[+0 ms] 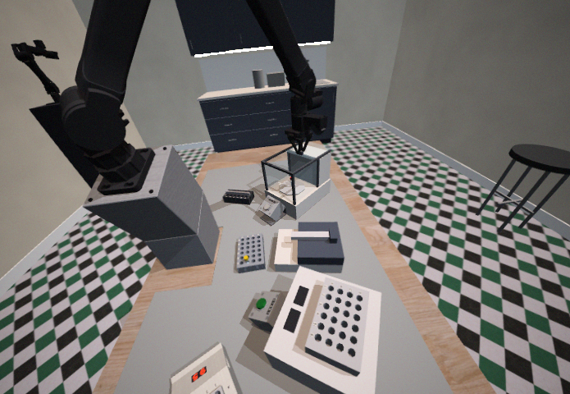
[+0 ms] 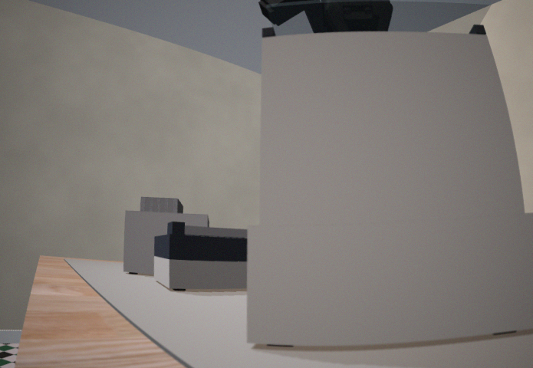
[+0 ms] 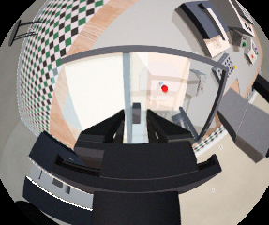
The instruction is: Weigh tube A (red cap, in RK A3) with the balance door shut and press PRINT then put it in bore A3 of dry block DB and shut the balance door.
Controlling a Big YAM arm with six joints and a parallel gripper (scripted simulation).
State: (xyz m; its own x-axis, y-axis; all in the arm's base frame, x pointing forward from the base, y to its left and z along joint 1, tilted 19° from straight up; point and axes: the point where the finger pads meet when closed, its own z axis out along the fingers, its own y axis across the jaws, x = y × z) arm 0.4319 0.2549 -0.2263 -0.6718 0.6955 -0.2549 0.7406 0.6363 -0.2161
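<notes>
The balance door is 20 mm ahead of my hand, 20 mm to the left of it and 10 mm below it. From my hand the other things lie so: magnet block (300 mm behind, 20 mm to the left, 200 mm below); spectrophotometer (30 mm behind, 330 mm to the right, 150 mm below); tube rack (220 mm behind, 300 mm to the right, 210 mm below).
</notes>
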